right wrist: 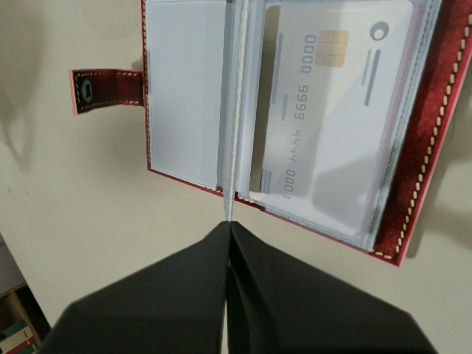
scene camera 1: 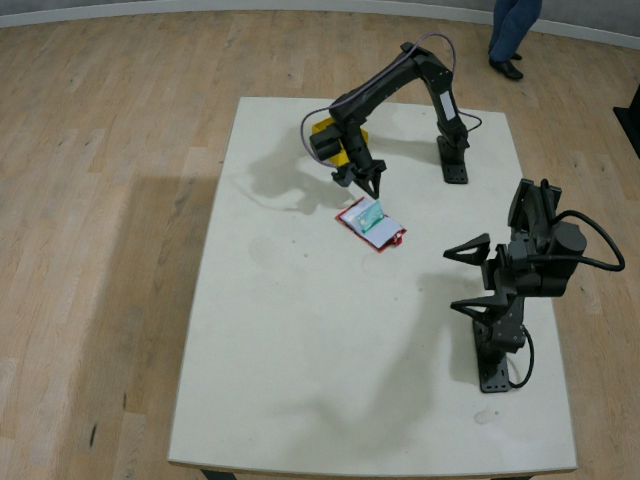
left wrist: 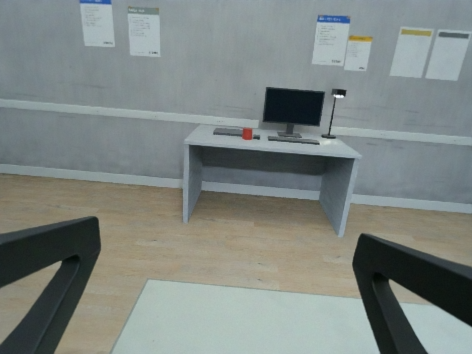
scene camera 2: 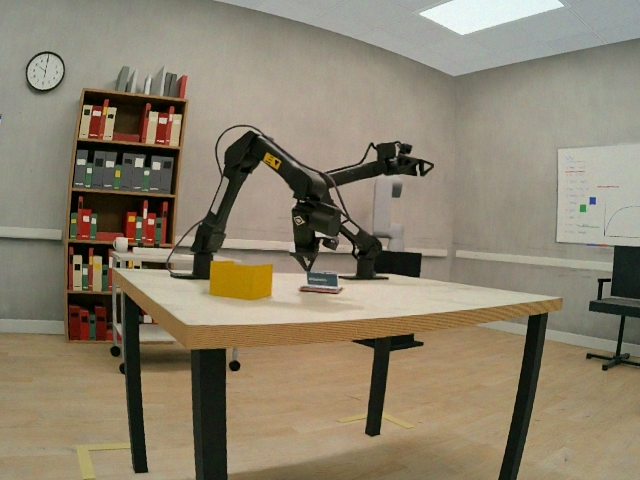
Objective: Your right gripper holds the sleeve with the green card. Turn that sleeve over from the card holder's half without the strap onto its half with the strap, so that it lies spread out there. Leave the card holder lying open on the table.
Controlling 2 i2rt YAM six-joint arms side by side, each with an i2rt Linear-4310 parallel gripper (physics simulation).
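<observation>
The open red card holder (scene camera 1: 380, 250) (scene camera 2: 321, 290) (right wrist: 429, 150) lies on the table, its strap (scene camera 1: 398, 238) (right wrist: 112, 89) at the lower right in scene camera 1. The sleeve with the green card (scene camera 1: 369, 215) (scene camera 2: 323, 279) (right wrist: 236, 100) stands roughly upright at the middle of the holder, edge-on in the right wrist view. My right gripper (scene camera 1: 376, 197) (scene camera 2: 309, 269) (right wrist: 228, 236) is shut on that sleeve's edge. A sleeve with a pale card (right wrist: 325, 130) lies on the half without the strap. My left gripper (scene camera 1: 448, 280) (scene camera 2: 430, 166) (left wrist: 229, 240) is open and empty, raised away from the holder.
A yellow container (scene camera 1: 338, 157) (scene camera 2: 240, 280) stands on the table (scene camera 1: 289, 330) (scene camera 2: 361, 310) behind the right arm's wrist in scene camera 1. Beyond the table, the left wrist view shows a grey desk (left wrist: 272, 149) with a monitor (left wrist: 293, 106).
</observation>
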